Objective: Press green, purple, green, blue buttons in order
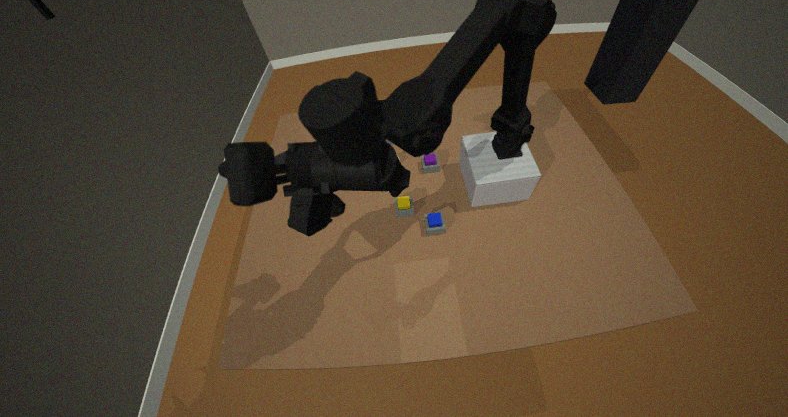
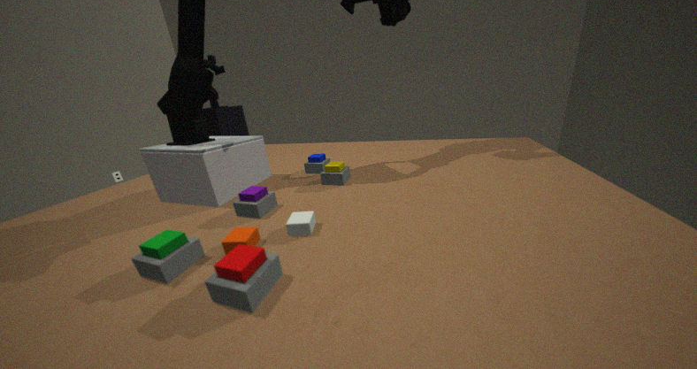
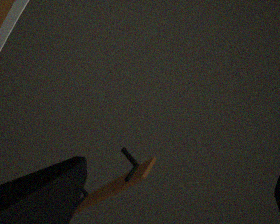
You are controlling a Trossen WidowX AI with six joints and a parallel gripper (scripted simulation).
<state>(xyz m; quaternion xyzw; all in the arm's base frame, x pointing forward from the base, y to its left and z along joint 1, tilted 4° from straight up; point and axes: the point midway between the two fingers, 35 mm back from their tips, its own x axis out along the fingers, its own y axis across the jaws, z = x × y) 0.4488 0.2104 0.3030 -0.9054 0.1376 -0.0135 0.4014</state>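
My gripper tip is 310 mm past the green button, 420 mm to the left of it and 350 mm above it. Also, from my gripper tip: blue button (280 mm behind, 80 mm to the right, 350 mm below); then white block (190 mm behind, 320 mm to the right, 370 mm below); then yellow button (210 mm behind, 140 mm to the right, 350 mm below).
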